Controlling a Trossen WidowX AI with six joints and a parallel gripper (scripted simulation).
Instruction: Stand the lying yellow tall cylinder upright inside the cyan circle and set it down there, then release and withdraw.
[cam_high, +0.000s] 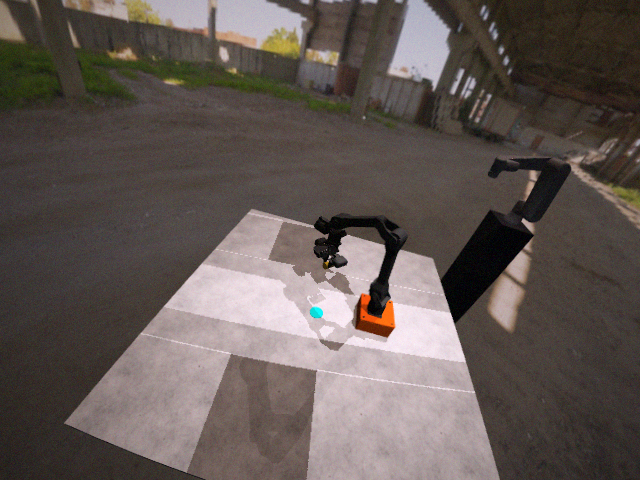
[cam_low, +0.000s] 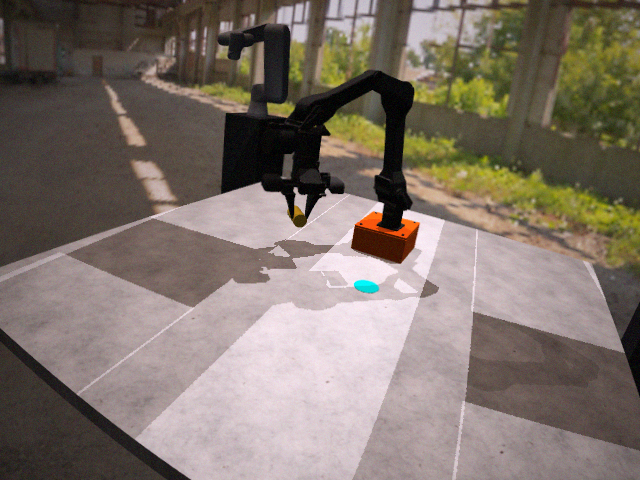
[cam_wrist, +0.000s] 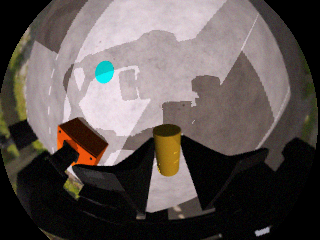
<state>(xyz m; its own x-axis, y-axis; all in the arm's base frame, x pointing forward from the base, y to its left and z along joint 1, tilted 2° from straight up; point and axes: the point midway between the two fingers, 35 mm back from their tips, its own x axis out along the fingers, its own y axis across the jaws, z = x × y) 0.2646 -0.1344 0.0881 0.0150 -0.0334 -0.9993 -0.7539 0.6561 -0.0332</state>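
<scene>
Now: the cyan circle 2 cm behind my gripper tip, 19 cm to the left of it and 12 cm below it. The rest, counted from my gripper tip: yellow cylinder (1 cm behind, 2 cm to the right).
</scene>
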